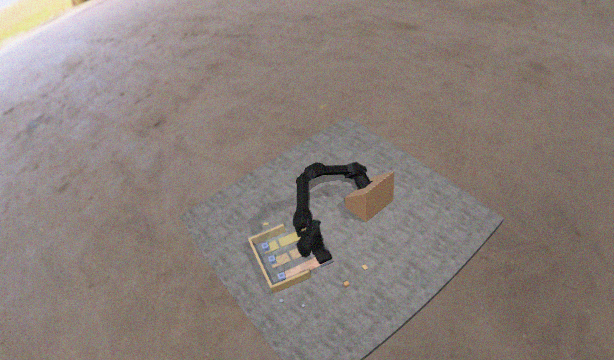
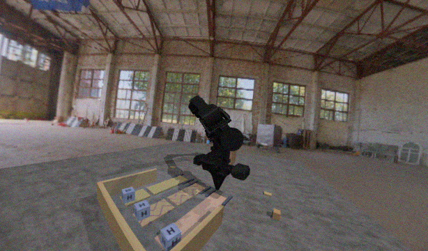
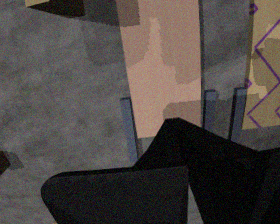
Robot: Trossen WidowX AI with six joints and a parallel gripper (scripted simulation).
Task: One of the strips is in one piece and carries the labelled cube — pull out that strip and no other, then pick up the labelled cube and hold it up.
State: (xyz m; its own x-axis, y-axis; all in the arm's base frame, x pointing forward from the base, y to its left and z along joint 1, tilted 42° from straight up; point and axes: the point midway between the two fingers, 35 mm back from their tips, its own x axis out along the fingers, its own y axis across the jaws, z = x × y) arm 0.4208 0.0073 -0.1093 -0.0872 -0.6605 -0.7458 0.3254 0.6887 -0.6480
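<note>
The pink strip is 80 mm ahead of my gripper tip, 30 mm to the right of it and 40 mm below it.
</note>
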